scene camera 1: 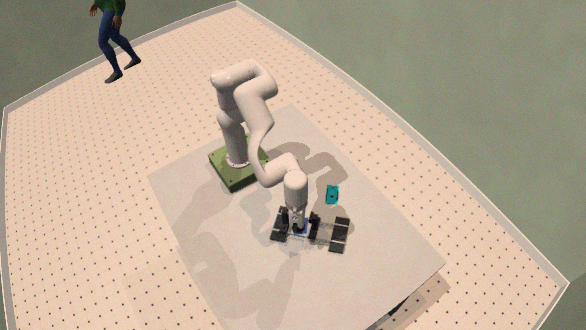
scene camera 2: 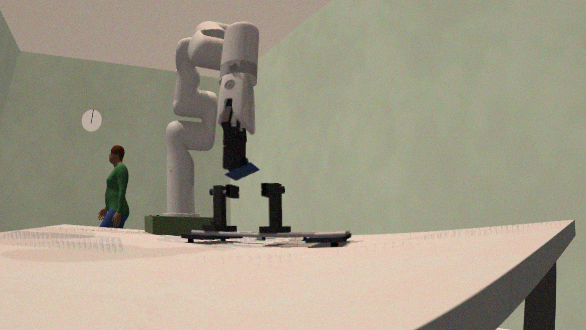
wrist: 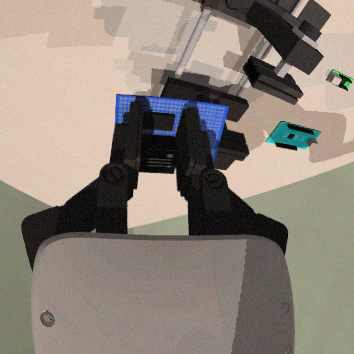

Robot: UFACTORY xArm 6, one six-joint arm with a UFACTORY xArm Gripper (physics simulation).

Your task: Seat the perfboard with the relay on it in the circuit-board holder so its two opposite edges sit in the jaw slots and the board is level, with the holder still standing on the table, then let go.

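Frame: origin at the arm's base, x back, y left, z down, level; metres.
Seen in the pictures: gripper, between the fingertips: (scene camera 1: 297, 227) (scene camera 2: 234, 170) (wrist: 159, 121); arm's base, origin of its link: (scene camera 1: 239, 157) (scene camera 2: 181, 216).
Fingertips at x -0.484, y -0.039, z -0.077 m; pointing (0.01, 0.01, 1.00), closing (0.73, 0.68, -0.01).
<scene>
Offsets run from my fingertips to a thing's top centre.
The blue perfboard {dx -0.001, dy +0.013, dz -0.022 m} (scene camera 1: 304, 226) (scene camera 2: 243, 171) (wrist: 220, 117) is held by my gripper (scene camera 1: 299, 229) (scene camera 2: 236, 167) (wrist: 159, 121), which is shut on the black relay on top of it. In the scene camera 2 view the board is tilted and hangs a little above the tops of the jaws. The circuit-board holder {dx +0.016, dy +0.079, dz +0.017 m} (scene camera 1: 340, 234) (scene camera 2: 275, 207) (wrist: 205, 97) stands on the table on its black feet, with two upright jaw posts. The left jaw post {dx +0.098, dy +0.013, dz +0.017 m} (scene camera 2: 220, 207) is near below the board in that view. The board is apart from the jaws there. The fingers hide much of the relay and part of the board.
A teal board {dx +0.102, dy +0.266, dz +0.122 m} (scene camera 1: 332, 194) (wrist: 292, 136) lies on the table beside the holder. A small green part {dx +0.197, dy +0.168, dz +0.122 m} (wrist: 348, 84) lies farther off in the wrist view. The arm's green base block (scene camera 1: 222, 170) (scene camera 2: 172, 224) stands behind the holder. A person (scene camera 1: 112, 35) (scene camera 2: 118, 180) stands beyond the table.
</scene>
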